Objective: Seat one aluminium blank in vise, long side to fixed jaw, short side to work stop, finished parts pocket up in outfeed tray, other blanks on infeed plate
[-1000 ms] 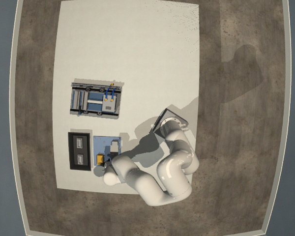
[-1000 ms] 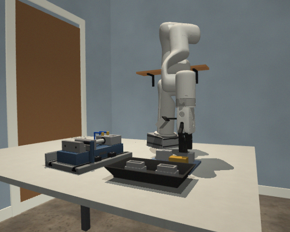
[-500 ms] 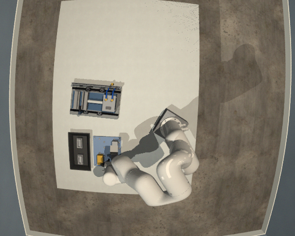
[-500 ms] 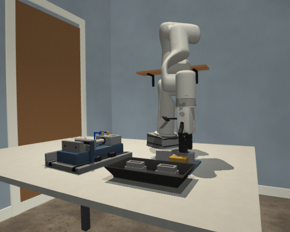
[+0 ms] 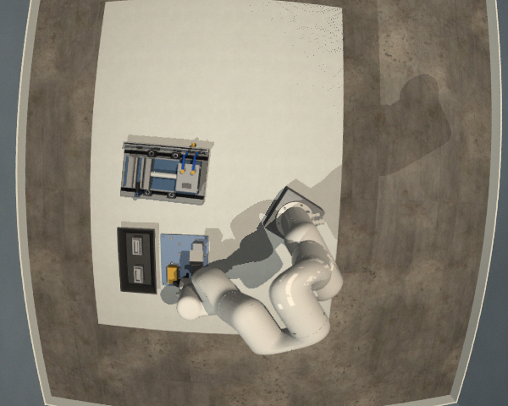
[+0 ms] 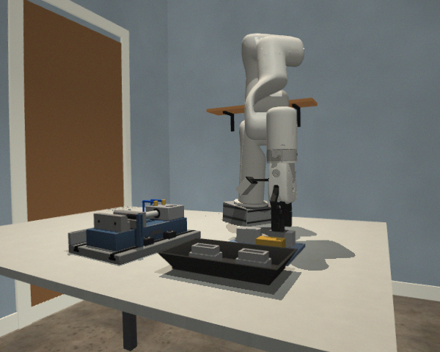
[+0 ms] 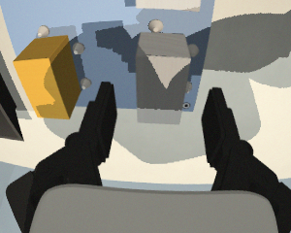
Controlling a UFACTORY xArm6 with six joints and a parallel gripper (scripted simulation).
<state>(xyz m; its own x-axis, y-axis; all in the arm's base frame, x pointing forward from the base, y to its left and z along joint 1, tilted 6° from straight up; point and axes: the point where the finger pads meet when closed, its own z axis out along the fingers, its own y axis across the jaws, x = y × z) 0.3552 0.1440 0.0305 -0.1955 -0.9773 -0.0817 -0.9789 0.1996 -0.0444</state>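
My gripper is now 40 mm above the aluminium blank. Round my hand: piston rod: 40 mm ahead, 360 mm to the right, 10 mm above; then brass blank: 90 mm ahead, 20 mm to the right, 40 mm below; then hose block: 40 mm behind, 340 mm to the right, 10 mm above.
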